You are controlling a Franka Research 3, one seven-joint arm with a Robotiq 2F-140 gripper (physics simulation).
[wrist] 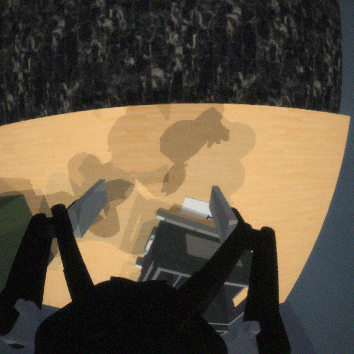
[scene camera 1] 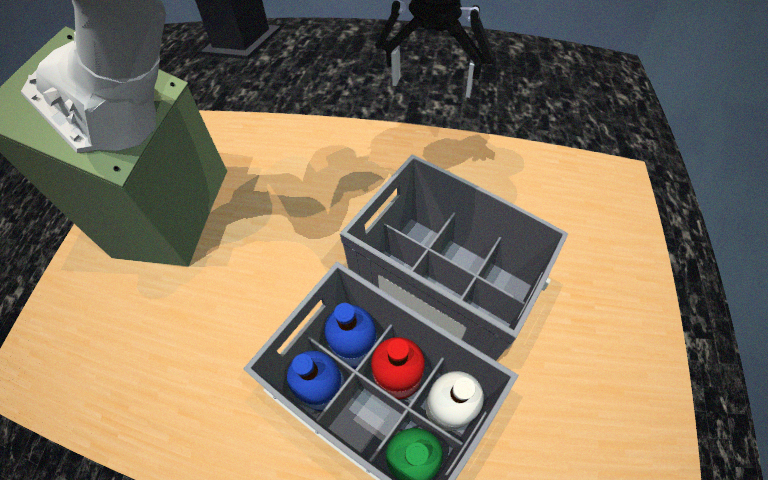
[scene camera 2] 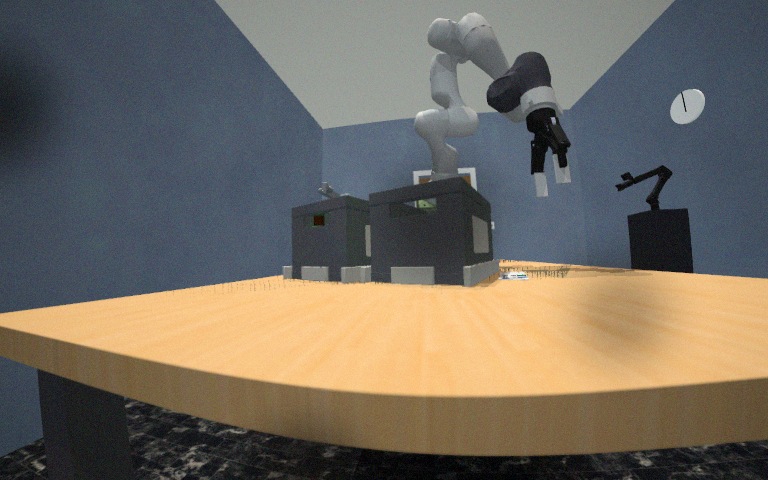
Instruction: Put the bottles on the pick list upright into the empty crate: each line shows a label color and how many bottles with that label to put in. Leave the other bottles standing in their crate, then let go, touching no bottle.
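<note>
The empty crate [scene camera 1: 492, 209] [scene camera 2: 430, 249] is grey with six compartments. The other grey crate [scene camera 1: 294, 407] [scene camera 2: 318, 249] stands beside it and holds upright bottles: two blue bottles [scene camera 1: 350, 335] [scene camera 1: 314, 380], a red bottle [scene camera 1: 398, 370], a white bottle [scene camera 1: 454, 404] and a green bottle [scene camera 1: 414, 458]. One compartment, between the lower blue bottle and the green one, has no bottle. The white pick list [scene camera 2: 513, 275] [wrist: 196, 206] lies by the empty crate; its lines are not legible, partly behind a finger in the wrist view. My gripper [scene camera 1: 433, 76] [scene camera 2: 551, 176] [wrist: 157, 193] is open and empty, high above and away from both crates.
The arm's green pedestal [scene camera 1: 164, 192] stands at the left of the wooden table [scene camera 1: 169, 316] in scene camera 1. A dark pedestal [scene camera 2: 659, 240] with a small black arm [scene camera 2: 656, 183] stands beyond the table. The crates stand close together.
</note>
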